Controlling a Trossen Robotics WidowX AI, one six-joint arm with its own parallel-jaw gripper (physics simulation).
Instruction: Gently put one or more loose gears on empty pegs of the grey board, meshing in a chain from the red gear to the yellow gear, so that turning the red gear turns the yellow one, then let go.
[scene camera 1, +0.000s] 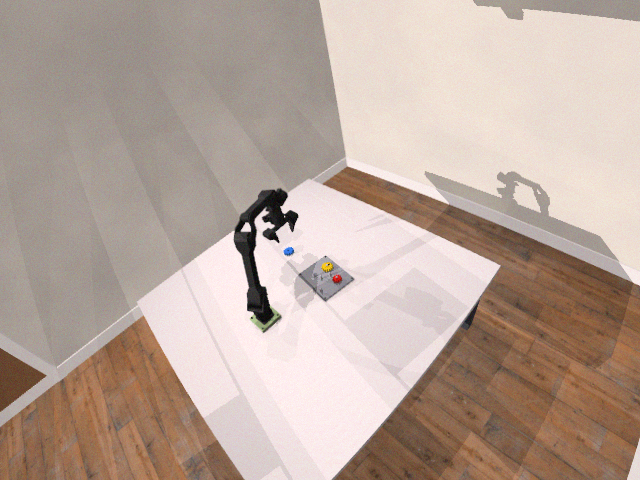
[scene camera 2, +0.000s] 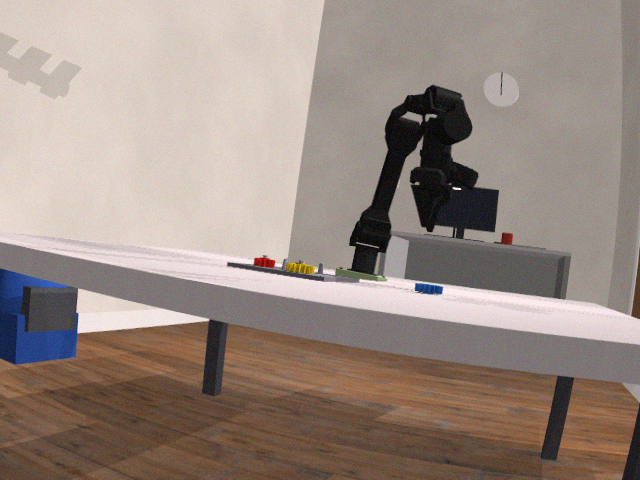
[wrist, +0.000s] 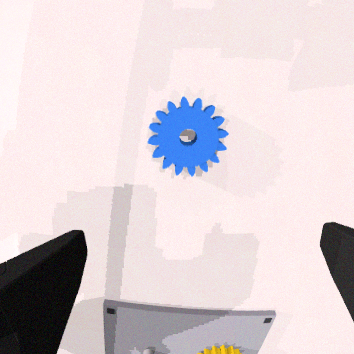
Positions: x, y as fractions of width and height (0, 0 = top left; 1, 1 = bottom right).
Observation:
My gripper (scene camera 2: 0.67, 0.48) is open, with nothing in its grasp. Also in view: a blue gear (wrist: 0.54, 0.44). Further things: a grey board (scene camera 1: 0.51, 0.60).
My gripper is seen too in the wrist view (wrist: 0.59, 0.68). The grey board shows as well in the wrist view (wrist: 0.34, 0.91).

